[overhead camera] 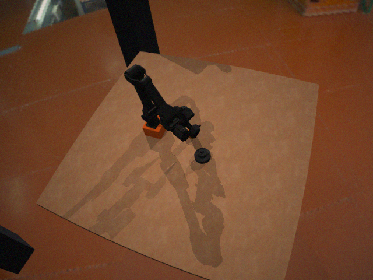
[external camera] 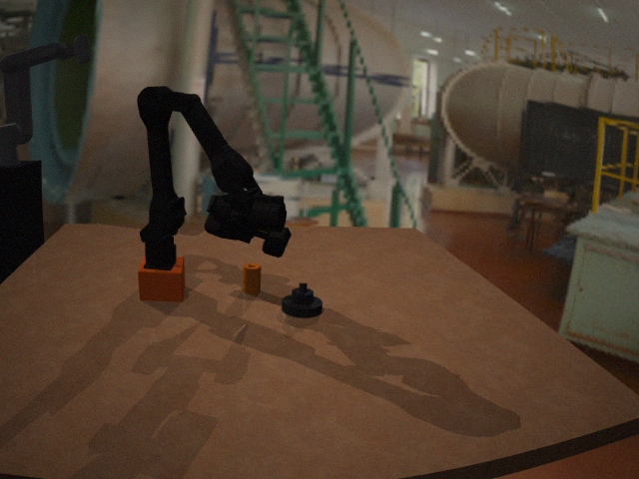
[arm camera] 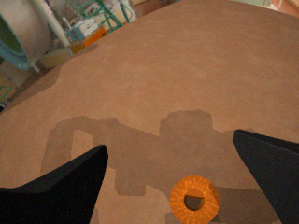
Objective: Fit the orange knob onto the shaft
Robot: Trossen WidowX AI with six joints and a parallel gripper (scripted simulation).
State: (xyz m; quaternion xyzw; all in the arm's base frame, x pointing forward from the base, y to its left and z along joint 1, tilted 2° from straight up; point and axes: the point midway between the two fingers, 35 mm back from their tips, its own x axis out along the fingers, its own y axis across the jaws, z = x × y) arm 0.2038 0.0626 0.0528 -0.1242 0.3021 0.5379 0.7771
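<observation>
Right now my gripper tip is 7 cm above the orange knob, 4 cm to the left of it and 1 cm past it. Round my gripper tip: dark round pedestal 13 cm to the right, 10 cm ahead, 7 cm below.
</observation>
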